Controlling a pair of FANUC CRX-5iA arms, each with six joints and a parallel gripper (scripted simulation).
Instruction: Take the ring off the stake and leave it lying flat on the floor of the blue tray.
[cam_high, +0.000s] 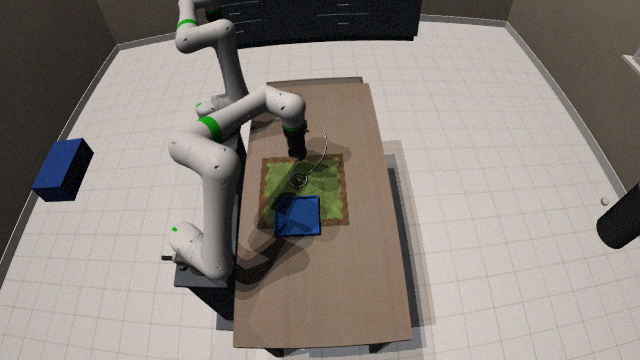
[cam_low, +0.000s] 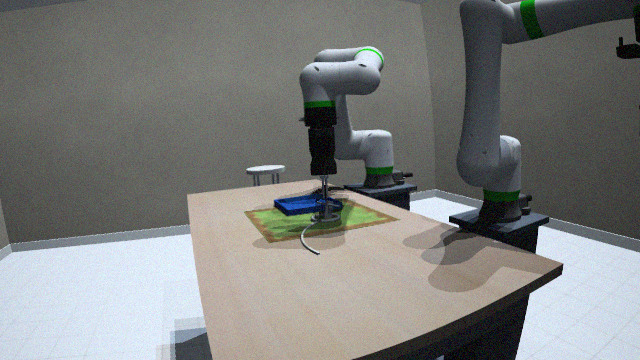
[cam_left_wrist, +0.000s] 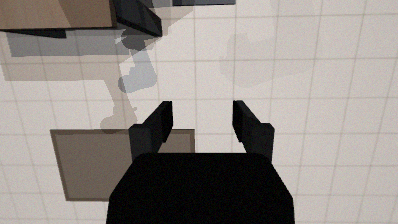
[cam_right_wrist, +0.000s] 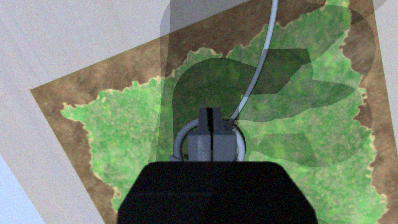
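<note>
Right now the pale ring is 90 mm below my right hand, 60 mm to the right of it and 20 mm behind it. From my right hand the other things lie so: blue tray: 260 mm to the right, 90 mm below, 40 mm behind; grey stake: 70 mm to the right, 70 mm below, 40 mm behind; brown mat: 110 mm to the right, 110 mm below.
</note>
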